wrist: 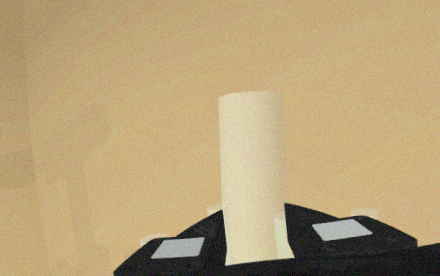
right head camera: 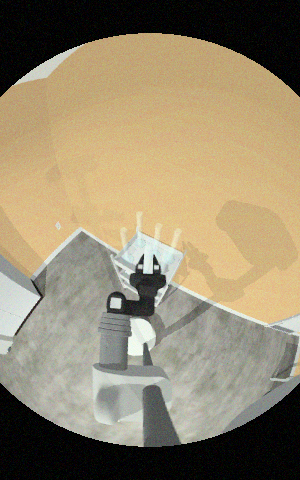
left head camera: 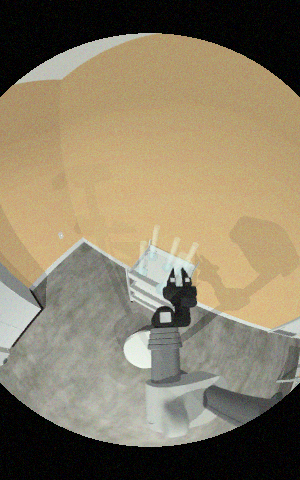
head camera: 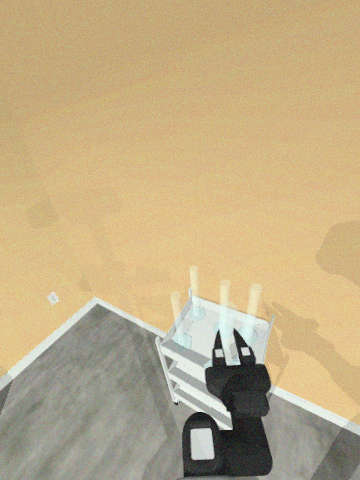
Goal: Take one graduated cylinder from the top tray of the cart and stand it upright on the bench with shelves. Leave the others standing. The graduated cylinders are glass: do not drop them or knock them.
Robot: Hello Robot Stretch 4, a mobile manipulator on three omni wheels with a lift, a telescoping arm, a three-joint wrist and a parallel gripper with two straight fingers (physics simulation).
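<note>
My gripper is shut on an upright graduated cylinder. The cylinder's top rises above the fingers in the wrist view; its foot is hidden there. The gripper is over the near part of the cart's top tray. Several other pale, see-through cylinders stand on that tray: one at the left, one at the back left, one just behind the fingers, and one at the right. The rims of some show faintly low in the wrist view. I cannot pick out the shelved bench for certain.
The white cart stands by the tan wall, with lower shelves under the tray. White furniture is at the far left, and part of another pale piece shows at the right edge. A white round disc lies below the arm.
</note>
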